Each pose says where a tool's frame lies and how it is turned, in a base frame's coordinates. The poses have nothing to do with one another.
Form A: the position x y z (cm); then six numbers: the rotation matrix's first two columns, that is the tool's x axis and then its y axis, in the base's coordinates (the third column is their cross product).
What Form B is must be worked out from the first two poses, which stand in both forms.
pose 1, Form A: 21.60, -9.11, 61.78, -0.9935, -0.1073, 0.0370, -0.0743, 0.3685, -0.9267
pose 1, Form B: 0.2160, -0.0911, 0.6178, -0.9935, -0.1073, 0.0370, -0.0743, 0.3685, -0.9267
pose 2, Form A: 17.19, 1.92, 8.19, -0.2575, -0.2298, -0.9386, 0.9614, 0.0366, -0.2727
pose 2, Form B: 0.1719, 0.0192, 0.0819, -0.2575, -0.2298, -0.9386, 0.9614, 0.0366, -0.2727
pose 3, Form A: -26.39, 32.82, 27.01, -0.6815, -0.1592, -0.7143, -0.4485, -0.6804, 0.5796
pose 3, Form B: -0.2639, 0.3282, 0.2701, -0.6815, -0.1592, -0.7143, -0.4485, -0.6804, 0.5796
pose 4, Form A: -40.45, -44.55, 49.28, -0.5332, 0.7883, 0.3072, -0.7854, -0.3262, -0.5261
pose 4, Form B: -0.4045, -0.4455, 0.4928, -0.5332, 0.7883, 0.3072, -0.7854, -0.3262, -0.5261
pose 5, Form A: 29.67, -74.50, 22.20, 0.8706, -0.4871, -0.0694, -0.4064, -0.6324, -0.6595
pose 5, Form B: 0.2967, -0.7450, 0.2220, 0.8706, -0.4871, -0.0694, -0.4064, -0.6324, -0.6595
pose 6, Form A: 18.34, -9.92, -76.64, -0.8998, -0.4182, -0.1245, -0.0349, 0.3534, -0.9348
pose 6, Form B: 0.1834, -0.0992, -0.7664, -0.8998, -0.4182, -0.1245, -0.0349, 0.3534, -0.9348
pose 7, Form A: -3.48, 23.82, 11.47, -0.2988, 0.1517, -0.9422, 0.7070, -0.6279, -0.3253
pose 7, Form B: -0.0348, 0.2382, 0.1147, -0.2988, 0.1517, -0.9422, 0.7070, -0.6279, -0.3253
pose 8, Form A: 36.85, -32.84, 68.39, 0.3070, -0.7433, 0.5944, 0.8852, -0.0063, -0.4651
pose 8, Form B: 0.3685, -0.3284, 0.6839, 0.3070, -0.7433, 0.5944, 0.8852, -0.0063, -0.4651
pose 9, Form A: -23.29, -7.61, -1.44, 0.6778, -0.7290, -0.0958, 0.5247, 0.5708, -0.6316
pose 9, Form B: -0.2329, -0.0761, -0.0144, 0.6778, -0.7290, -0.0958, 0.5247, 0.5708, -0.6316
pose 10, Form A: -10.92, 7.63, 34.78, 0.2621, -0.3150, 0.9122, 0.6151, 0.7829, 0.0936
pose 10, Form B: -0.1092, 0.0763, 0.3478, 0.2621, -0.3150, 0.9122, 0.6151, 0.7829, 0.0936
